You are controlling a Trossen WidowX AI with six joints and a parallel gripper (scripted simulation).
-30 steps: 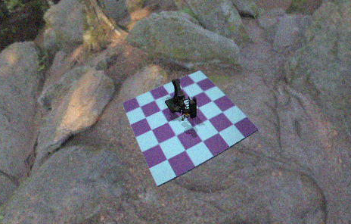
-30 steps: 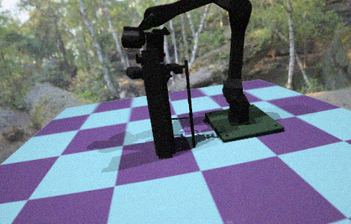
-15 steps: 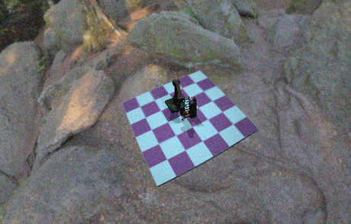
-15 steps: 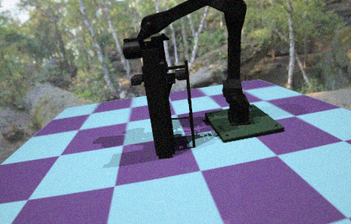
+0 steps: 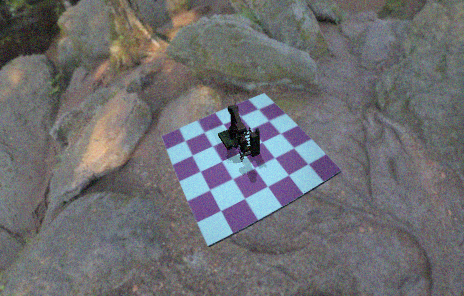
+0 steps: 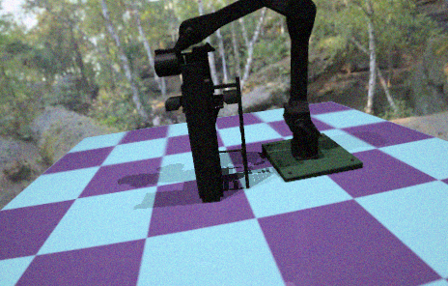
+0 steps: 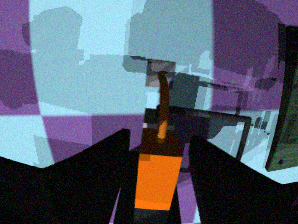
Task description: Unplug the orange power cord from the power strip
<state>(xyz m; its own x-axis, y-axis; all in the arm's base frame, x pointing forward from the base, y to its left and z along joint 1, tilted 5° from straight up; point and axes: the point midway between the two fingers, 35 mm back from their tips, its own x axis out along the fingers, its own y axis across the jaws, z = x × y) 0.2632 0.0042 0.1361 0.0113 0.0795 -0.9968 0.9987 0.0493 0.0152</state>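
Now: the orange plug 50 mm to the left of my gripper tip, 10 mm below it and 10 mm behind it.
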